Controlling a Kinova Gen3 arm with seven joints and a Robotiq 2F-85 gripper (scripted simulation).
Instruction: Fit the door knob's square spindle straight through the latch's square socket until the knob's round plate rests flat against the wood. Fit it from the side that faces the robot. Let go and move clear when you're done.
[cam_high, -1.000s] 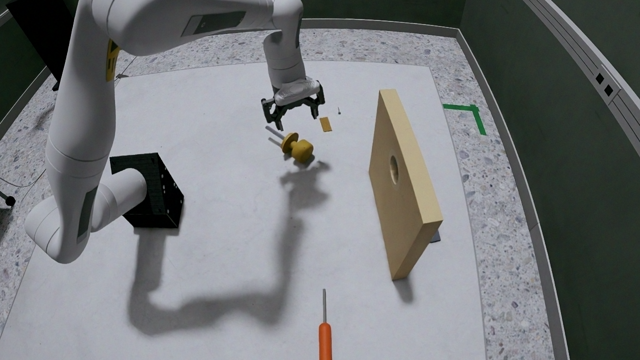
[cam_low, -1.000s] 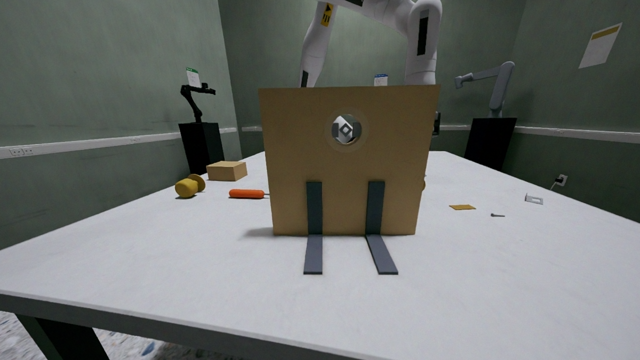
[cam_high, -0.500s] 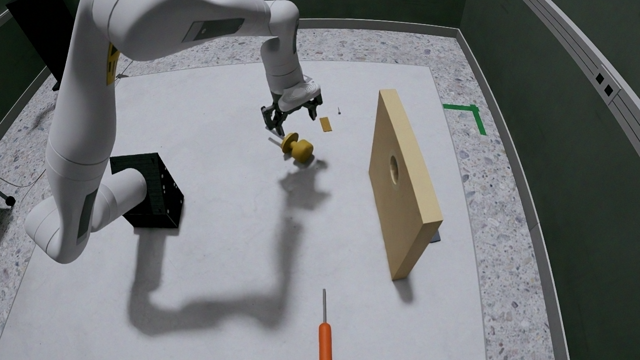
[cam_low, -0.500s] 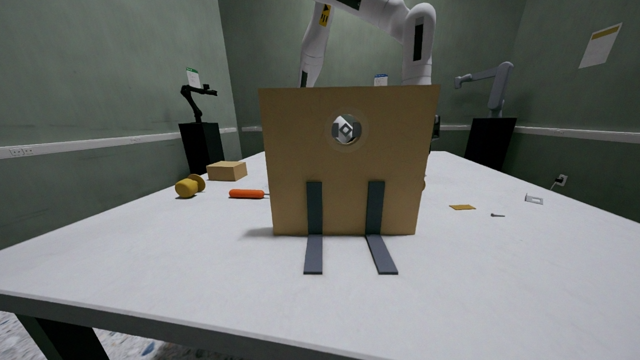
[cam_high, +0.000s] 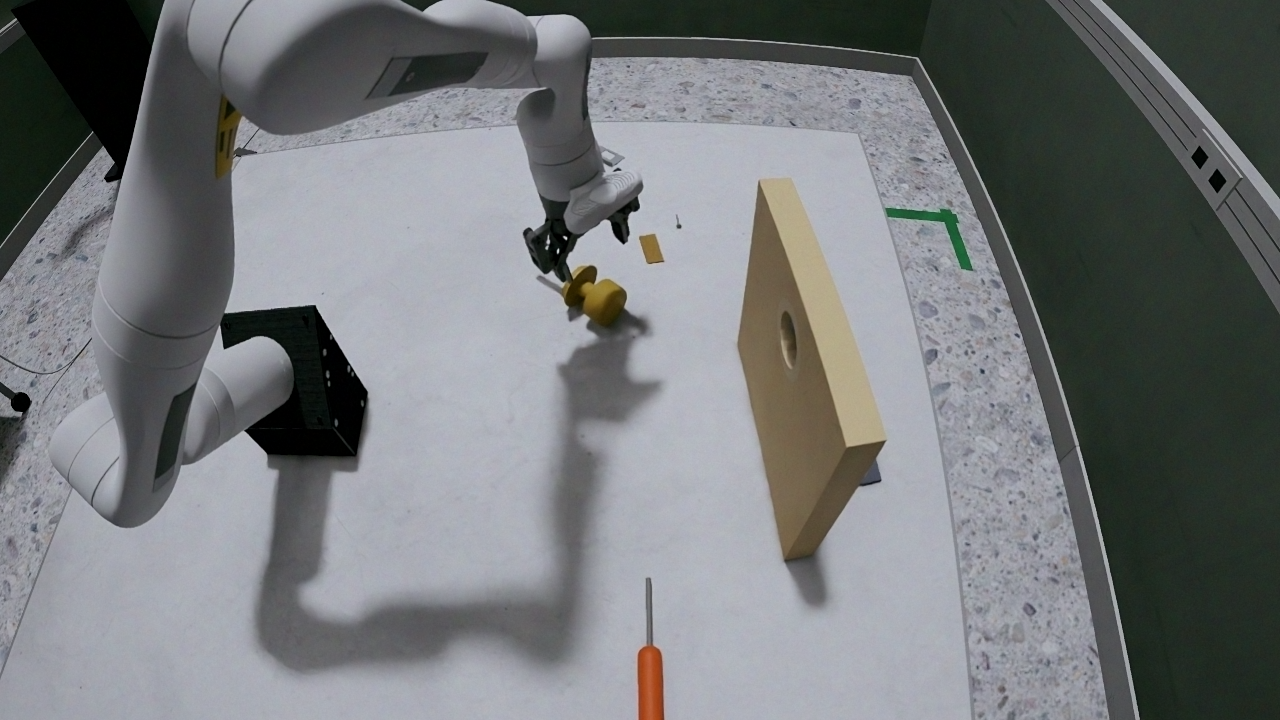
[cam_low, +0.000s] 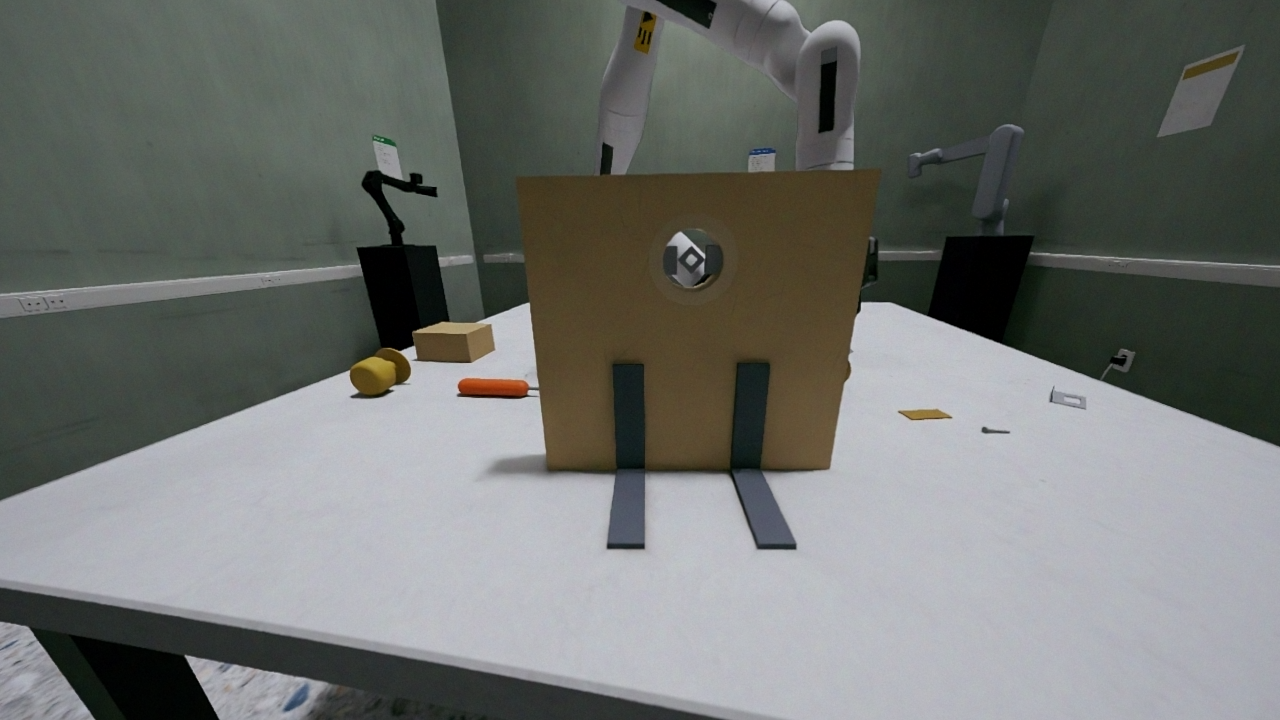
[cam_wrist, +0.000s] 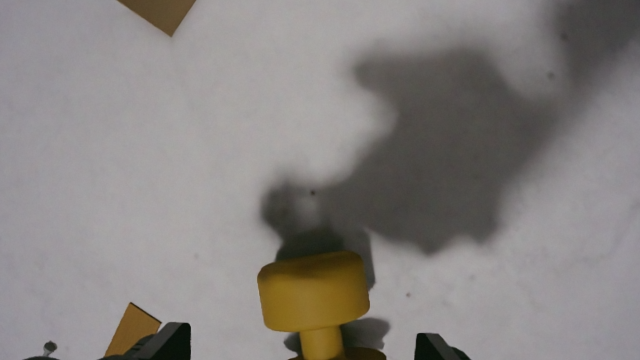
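Now: hand 13 cm above the brass plate, 12 cm to the right of it and 7 cm short of it. Also, from my hand: cardboard box: 68 cm to the right, 15 cm behind, 10 cm below; orange-handled screwdriver: 45 cm to the right, 11 cm below, 5 cm ahead; small screw: 17 cm to the left, 12 cm below, 12 cm ahead.
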